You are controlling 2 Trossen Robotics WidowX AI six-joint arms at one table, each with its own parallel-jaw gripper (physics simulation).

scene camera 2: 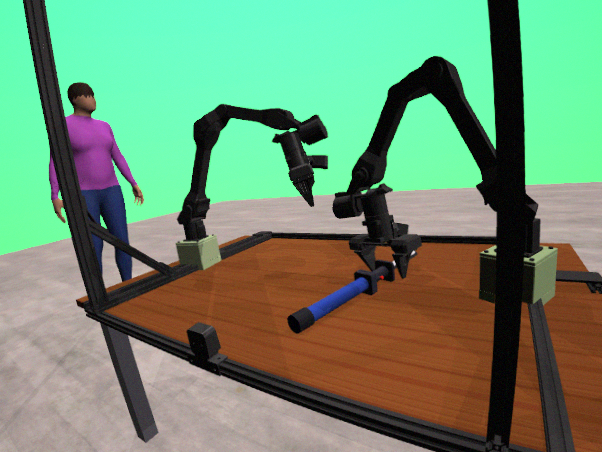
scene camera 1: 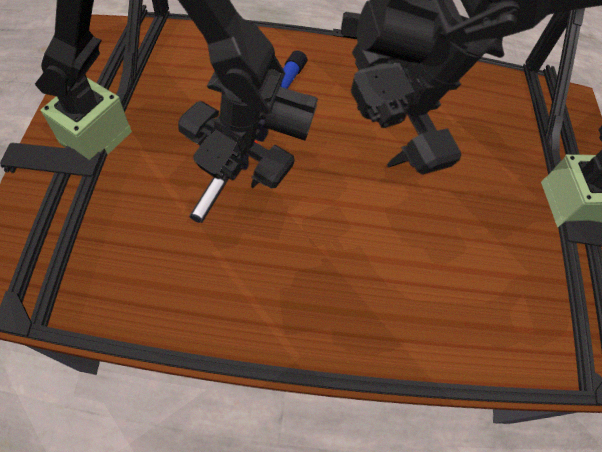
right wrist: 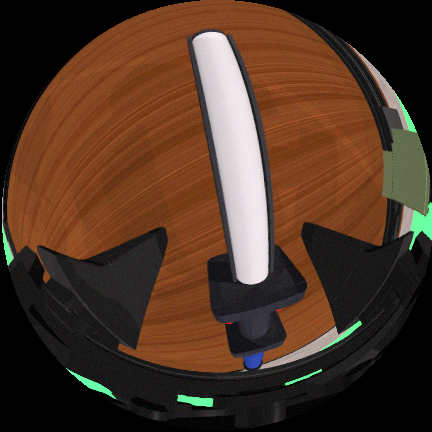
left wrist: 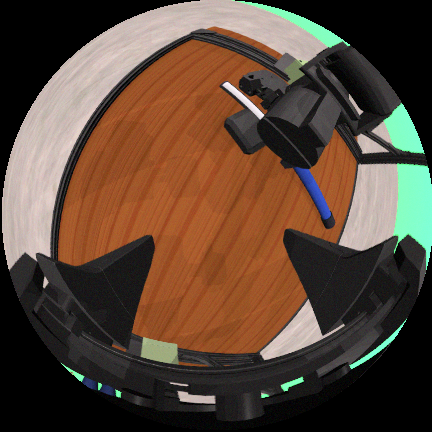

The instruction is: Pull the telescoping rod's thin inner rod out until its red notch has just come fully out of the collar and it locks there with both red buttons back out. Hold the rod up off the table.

Labels:
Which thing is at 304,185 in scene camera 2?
My left gripper.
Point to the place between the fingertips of my right gripper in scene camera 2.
389,276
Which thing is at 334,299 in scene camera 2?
A telescoping rod.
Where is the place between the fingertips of my right gripper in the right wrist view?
At 236,232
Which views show my right gripper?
Scene camera 2, scene camera 1, the right wrist view and the left wrist view: all of them.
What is my left gripper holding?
Nothing.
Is my left gripper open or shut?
Open.

